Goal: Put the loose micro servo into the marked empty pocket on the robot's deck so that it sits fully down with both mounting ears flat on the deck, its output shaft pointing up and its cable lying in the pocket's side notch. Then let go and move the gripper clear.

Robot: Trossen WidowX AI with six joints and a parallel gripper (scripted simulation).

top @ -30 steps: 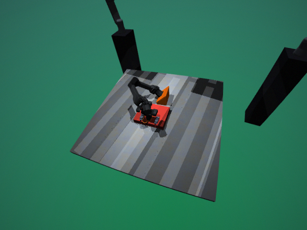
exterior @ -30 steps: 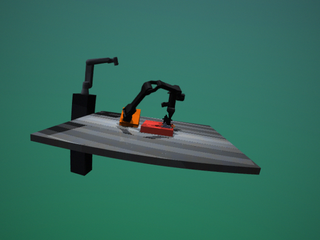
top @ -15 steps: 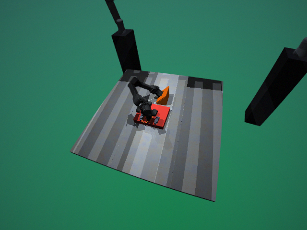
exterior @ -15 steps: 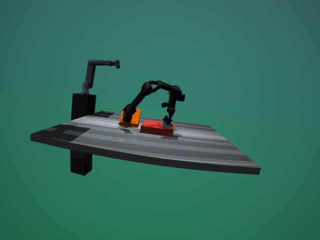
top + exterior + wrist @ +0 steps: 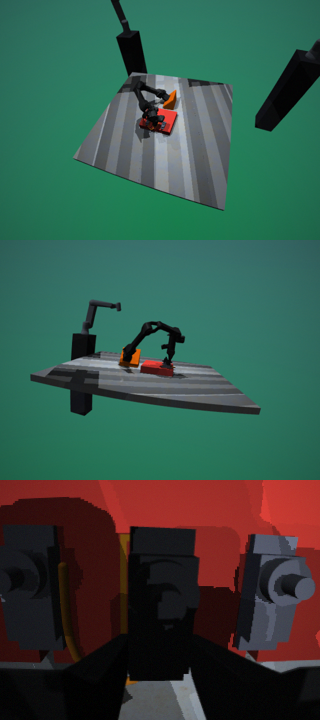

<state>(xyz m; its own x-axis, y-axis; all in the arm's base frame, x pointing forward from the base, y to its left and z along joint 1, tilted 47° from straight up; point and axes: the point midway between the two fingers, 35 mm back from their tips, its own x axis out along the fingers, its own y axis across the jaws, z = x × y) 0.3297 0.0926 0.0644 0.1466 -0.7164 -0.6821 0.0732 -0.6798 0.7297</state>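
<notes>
Now: gripper tip 12 cm past the red deck, 1 cm to the left of it and 6 cm above it.
</notes>
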